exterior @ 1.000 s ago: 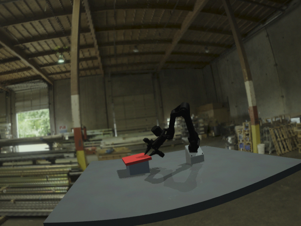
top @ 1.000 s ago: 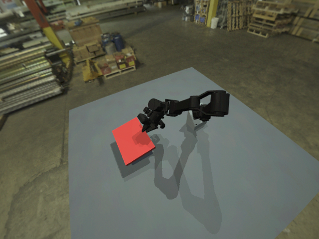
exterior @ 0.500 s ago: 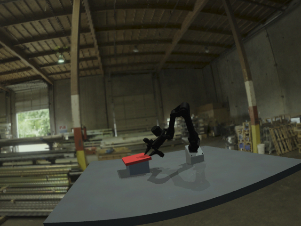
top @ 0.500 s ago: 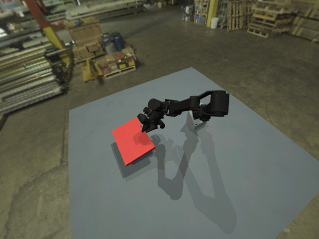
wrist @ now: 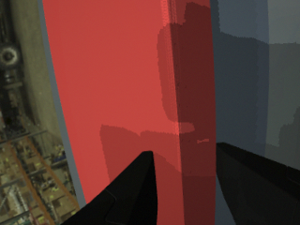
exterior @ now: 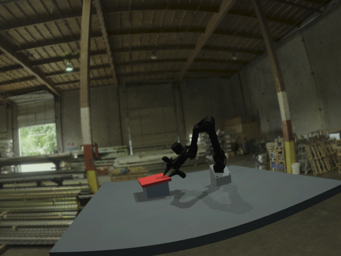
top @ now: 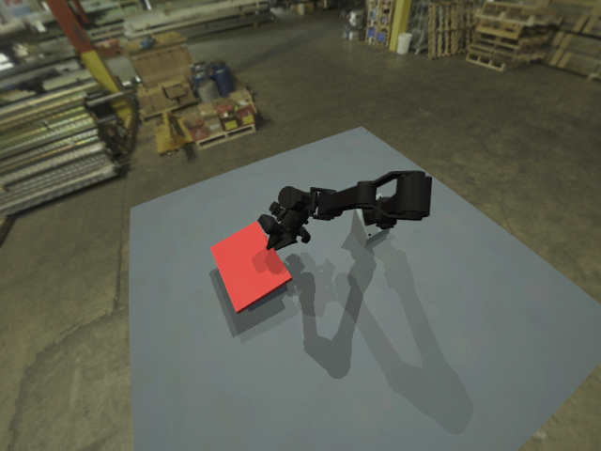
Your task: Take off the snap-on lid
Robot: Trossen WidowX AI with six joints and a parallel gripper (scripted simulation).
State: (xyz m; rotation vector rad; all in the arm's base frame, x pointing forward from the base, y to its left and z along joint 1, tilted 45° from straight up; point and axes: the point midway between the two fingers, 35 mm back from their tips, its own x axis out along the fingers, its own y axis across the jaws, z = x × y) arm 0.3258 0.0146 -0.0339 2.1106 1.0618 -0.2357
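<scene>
Now: the red lid 80 mm ahead of my gripper tip and 10 mm to the left of it. The rest, counted from my gripper tip: storage box 70 mm ahead, 50 mm below, 10 mm to the left.
</scene>
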